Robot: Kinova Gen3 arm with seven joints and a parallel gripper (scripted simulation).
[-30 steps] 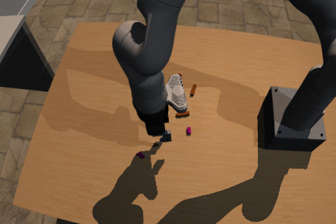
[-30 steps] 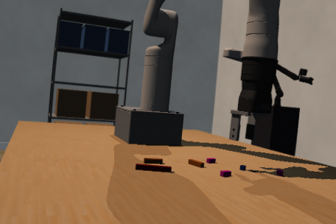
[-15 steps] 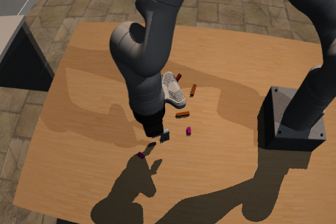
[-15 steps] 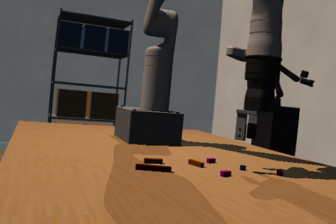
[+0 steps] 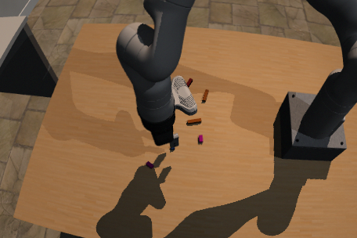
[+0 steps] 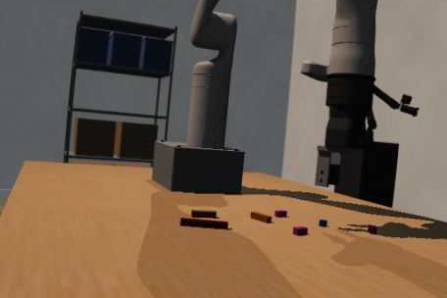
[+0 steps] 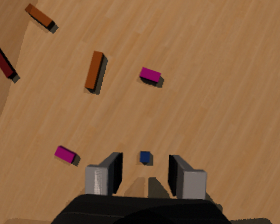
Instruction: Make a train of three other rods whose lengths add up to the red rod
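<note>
The blue rod lies 8 cm below my hand. Also, from my hand: red rod 21 cm to the right, 8 cm below, 1 cm ahead.
</note>
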